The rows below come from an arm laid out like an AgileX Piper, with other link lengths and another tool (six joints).
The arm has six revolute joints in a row. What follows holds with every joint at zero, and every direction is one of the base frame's.
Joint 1 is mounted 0.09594 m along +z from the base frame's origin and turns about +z.
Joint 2 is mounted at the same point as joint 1 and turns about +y.
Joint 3 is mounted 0.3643 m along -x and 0.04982 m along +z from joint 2 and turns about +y.
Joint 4 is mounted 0.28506 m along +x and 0.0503 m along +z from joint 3 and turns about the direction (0.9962, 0, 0.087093).
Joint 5 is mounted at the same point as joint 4 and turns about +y.
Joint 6 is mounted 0.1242 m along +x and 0.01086 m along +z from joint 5 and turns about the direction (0.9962, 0, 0.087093).
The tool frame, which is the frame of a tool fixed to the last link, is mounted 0.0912 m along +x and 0.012 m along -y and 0.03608 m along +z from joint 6; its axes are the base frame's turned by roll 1.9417, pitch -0.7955 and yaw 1.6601 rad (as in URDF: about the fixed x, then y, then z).
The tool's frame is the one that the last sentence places.
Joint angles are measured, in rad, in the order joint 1, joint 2, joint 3, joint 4, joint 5, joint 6. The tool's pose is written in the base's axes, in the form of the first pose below.
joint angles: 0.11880, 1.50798, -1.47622, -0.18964, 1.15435, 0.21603
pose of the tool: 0.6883, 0.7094, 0.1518, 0.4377; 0.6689, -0.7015, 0.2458, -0.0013; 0.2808, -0.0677, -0.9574, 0.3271; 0, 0, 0, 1
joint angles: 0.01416, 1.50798, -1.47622, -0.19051, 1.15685, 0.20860
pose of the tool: 0.7518, 0.6366, 0.1717, 0.4348; 0.5990, -0.7683, 0.2256, -0.0471; 0.2755, -0.0667, -0.9590, 0.3269; 0, 0, 0, 1
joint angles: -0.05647, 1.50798, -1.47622, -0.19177, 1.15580, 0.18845
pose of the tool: 0.7832, 0.5949, 0.1806, 0.4309; 0.5612, -0.8015, 0.2063, -0.0774; 0.2675, -0.0603, -0.9617, 0.3271; 0, 0, 0, 1
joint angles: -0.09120, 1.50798, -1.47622, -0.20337, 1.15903, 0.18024
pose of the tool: 0.8007, 0.5712, 0.1807, 0.4273; 0.5423, -0.8192, 0.1868, -0.0942; 0.2547, -0.0516, -0.9656, 0.3274; 0, 0, 0, 1
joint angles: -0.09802, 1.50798, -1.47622, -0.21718, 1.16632, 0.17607
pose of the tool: 0.8059, 0.5663, 0.1726, 0.4251; 0.5415, -0.8230, 0.1716, -0.0996; 0.2392, -0.0448, -0.9699, 0.3273; 0, 0, 0, 1
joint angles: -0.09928, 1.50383, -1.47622, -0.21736, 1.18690, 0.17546
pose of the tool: 0.8124, 0.5612, 0.1579, 0.4202; 0.5370, -0.8258, 0.1721, -0.1001; 0.2270, -0.0550, -0.9723, 0.3267; 0, 0, 0, 1
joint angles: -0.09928, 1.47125, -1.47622, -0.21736, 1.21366, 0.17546
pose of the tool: 0.8140, 0.5568, 0.1652, 0.4075; 0.5324, -0.8290, 0.1710, -0.0995; 0.2321, -0.0512, -0.9713, 0.3374; 0, 0, 0, 1
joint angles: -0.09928, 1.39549, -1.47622, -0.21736, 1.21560, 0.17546
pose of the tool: 0.7951, 0.5585, 0.2362, 0.3878; 0.5340, -0.8295, 0.1639, -0.0975; 0.2874, -0.0042, -0.9578, 0.3679; 0, 0, 0, 1
